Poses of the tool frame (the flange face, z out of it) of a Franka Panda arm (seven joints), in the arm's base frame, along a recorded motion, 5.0 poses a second.
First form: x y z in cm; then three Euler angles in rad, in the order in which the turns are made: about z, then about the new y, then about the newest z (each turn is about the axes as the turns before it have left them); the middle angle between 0 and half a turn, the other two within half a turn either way.
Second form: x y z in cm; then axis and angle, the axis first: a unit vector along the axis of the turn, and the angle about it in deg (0 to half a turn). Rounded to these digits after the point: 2 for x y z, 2 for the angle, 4 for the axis.
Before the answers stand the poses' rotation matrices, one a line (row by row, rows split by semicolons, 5 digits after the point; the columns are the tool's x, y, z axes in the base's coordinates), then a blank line. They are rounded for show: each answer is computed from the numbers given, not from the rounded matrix.
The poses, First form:
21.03 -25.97 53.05 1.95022 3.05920 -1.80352
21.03 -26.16 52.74 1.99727 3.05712 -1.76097
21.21 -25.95 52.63 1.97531 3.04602 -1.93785
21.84 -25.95 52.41 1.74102 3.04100 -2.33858
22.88 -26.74 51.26 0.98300 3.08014 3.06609
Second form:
0.81871 0.57340 -0.03048; 0.57390 -0.81535 0.07645; 0.01898 -0.08008 -0.99661
0.81610 0.57685 -0.03490; 0.57769 -0.81263 0.07682; 0.01595 -0.08285 -0.99643
0.71746 0.69558 -0.03756; 0.69575 -0.71290 0.08773; 0.03425 -0.08907 -0.99544
0.59199 0.80577 -0.01701; 0.80292 -0.58781 0.09897; 0.06975 -0.07225 -0.99494
0.48913 0.87154 0.03406; 0.87006 -0.49030 0.05111; 0.06124 0.00463 -0.99811

21.03 -25.97 53.05 -0.9535 -0.3013 0.0030 175.29
21.03 -26.16 52.74 -0.9528 -0.3035 0.0050 175.19
21.21 -25.95 52.63 -0.9265 -0.3763 0.0009 174.53
21.84 -25.95 52.41 -0.8919 -0.4519 -0.0148 174.49
22.88 -26.74 51.26 -0.8629 -0.5047 -0.0276 178.46

